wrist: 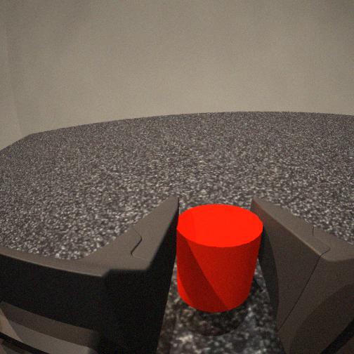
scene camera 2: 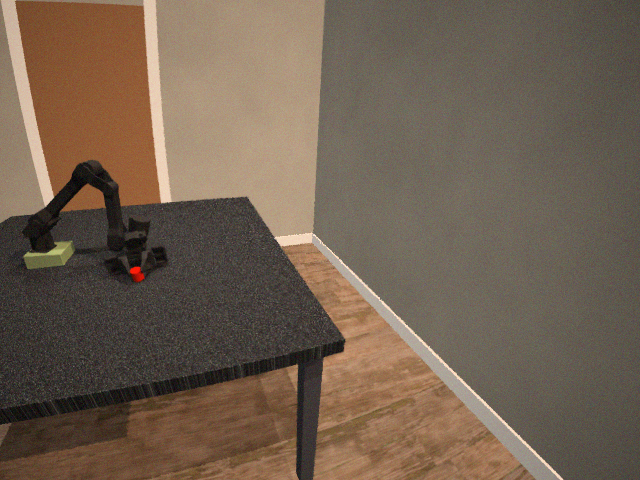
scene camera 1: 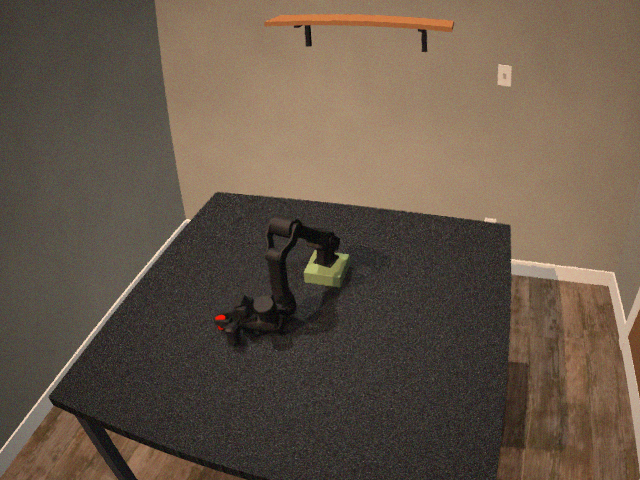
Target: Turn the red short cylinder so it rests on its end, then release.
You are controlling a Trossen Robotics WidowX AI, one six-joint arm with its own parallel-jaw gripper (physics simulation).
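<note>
The red short cylinder (scene camera 1: pixel 220 318) (scene camera 2: pixel 136 274) (wrist: pixel 219 265) is held between the two fingers, with its round flat end facing up. It looks close to upright, with a slight lean in the scene camera 2 view. My gripper (scene camera 1: pixel 221 322) (scene camera 2: pixel 135 271) (wrist: pixel 215 206) is shut on it from the sides, reaching out low and nearly level over the black table (scene camera 1: pixel 361 361) (scene camera 2: pixel 206 320) (wrist: pixel 125 165). A dark shadow lies close under the cylinder in the wrist view. Whether its lower end touches the table top cannot be told.
The arm stands on a light green block (scene camera 1: pixel 323 277) (scene camera 2: pixel 46 259) behind the gripper. The table's far edge shows beyond the fingers in the wrist view. An orange shelf (scene camera 1: pixel 361 20) hangs high on the wall.
</note>
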